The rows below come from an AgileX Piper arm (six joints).
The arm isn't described. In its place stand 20 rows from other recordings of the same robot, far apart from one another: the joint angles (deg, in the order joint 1, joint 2, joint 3, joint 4, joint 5, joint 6), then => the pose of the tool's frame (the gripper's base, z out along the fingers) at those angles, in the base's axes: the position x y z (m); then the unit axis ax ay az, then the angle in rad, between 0 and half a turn.
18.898 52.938 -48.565 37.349 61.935 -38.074 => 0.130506 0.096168 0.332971 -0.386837 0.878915 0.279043 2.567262
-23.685 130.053 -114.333 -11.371 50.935 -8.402 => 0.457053 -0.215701 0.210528 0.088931 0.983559 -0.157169 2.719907
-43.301 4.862 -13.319 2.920 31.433 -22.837 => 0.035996 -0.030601 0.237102 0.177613 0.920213 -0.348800 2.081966
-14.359 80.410 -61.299 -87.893 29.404 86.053 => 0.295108 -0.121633 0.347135 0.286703 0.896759 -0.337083 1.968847
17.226 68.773 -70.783 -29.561 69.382 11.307 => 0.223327 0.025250 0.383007 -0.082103 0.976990 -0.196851 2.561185
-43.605 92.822 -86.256 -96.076 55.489 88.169 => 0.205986 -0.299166 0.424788 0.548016 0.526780 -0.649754 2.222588
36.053 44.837 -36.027 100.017 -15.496 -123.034 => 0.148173 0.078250 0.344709 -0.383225 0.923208 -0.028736 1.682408
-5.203 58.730 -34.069 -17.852 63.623 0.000 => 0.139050 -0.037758 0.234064 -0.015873 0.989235 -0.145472 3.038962
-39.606 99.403 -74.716 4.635 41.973 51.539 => 0.288964 -0.232719 0.251600 0.728877 0.681959 0.060587 2.657368
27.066 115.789 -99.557 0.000 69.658 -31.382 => 0.376017 0.192136 0.243328 -0.488223 0.872714 -0.002999 2.982769
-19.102 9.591 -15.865 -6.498 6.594 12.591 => 0.056575 -0.020845 0.286180 0.223490 0.966264 -0.128007 1.503783
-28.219 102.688 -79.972 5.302 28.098 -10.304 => 0.362018 -0.189772 0.269563 0.186324 0.977674 -0.097143 2.391382
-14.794 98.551 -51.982 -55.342 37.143 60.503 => 0.293876 -0.124359 0.175067 0.274177 0.925215 -0.262307 2.733261
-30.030 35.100 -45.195 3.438 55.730 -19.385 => 0.085850 -0.044417 0.344351 0.096967 0.982279 -0.160390 2.337011
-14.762 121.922 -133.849 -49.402 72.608 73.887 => 0.426144 -0.180477 0.390153 0.673812 0.692613 -0.257418 2.231975
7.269 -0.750 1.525 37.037 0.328 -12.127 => 0.055858 0.007441 0.204583 0.145174 0.947124 0.286149 1.584770
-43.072 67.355 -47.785 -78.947 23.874 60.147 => 0.160775 -0.199786 0.328909 0.316148 0.824527 -0.469261 2.310084
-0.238 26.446 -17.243 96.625 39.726 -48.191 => 0.086567 0.057412 0.288434 0.073937 0.811427 0.579758 2.072029
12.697 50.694 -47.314 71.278 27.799 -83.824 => 0.168588 0.079185 0.383680 -0.416249 0.885149 0.207961 1.747231
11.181 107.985 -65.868 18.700 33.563 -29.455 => 0.358709 0.087345 0.162123 -0.230549 0.969344 0.084965 2.777366
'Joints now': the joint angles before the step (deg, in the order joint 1, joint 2, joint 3, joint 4, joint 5, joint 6). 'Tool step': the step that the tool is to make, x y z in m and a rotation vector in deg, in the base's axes. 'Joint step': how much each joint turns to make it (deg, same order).
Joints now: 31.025 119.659 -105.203 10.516 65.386 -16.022
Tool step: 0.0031 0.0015 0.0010 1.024 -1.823 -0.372
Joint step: -0.007 0.045 -0.095 0.003 -2.074 -0.009
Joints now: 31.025 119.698 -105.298 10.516 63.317 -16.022
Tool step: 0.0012 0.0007 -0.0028 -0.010 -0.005 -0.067
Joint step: 0.004 0.382 -0.009 -0.001 -0.379 0.003
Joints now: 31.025 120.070 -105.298 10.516 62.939 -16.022
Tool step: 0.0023 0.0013 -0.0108 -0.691 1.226 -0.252
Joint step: -0.002 1.350 0.017 -0.039 -0.005 0.271
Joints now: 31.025 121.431 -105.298 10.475 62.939 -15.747
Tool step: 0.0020 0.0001 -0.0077 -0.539 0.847 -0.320
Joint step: -0.102 0.963 0.001 -0.096 0.000 0.250
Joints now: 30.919 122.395 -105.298 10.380 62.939 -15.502
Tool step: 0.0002 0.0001 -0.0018 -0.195 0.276 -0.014
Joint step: 0.004 0.223 -0.008 -0.044 0.116 0.050
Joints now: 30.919 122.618 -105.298 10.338 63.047 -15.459
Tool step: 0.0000 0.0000 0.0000 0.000 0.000 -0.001
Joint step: 0.000 0.000 0.000 0.000 0.000 0.001
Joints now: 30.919 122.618 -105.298 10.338 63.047 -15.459
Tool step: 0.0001 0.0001 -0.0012 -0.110 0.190 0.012
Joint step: 0.003 0.147 0.000 -0.001 0.074 0.004
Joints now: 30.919 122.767 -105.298 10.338 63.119 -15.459
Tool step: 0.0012 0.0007 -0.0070 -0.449 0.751 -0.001
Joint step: -0.002 0.866 0.016 0.002 -0.006 -0.003
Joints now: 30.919 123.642 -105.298 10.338 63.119 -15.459
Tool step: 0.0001 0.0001 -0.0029 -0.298 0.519 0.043
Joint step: 0.000 0.347 0.007 0.000 0.249 0.001
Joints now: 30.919 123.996 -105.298 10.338 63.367 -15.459
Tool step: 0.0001 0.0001 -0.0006 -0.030 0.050 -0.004
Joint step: 0.005 0.074 0.002 -0.001 -0.019 0.006
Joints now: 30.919 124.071 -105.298 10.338 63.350 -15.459
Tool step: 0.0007 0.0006 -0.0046 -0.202 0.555 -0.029
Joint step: -0.001 0.591 -0.025 0.114 0.014 0.003
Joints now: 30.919 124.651 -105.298 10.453 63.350 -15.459
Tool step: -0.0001 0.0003 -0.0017 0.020 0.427 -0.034
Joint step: -0.005 0.208 0.010 0.239 0.142 -0.006
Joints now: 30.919 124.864 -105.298 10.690 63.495 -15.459
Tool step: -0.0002 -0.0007 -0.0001 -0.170 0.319 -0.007
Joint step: -0.068 0.004 -0.011 -0.001 0.373 0.007
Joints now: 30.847 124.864 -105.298 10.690 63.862 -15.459
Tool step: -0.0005 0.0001 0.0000 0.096 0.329 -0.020
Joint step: -0.005 -0.006 0.010 0.249 0.235 -0.005
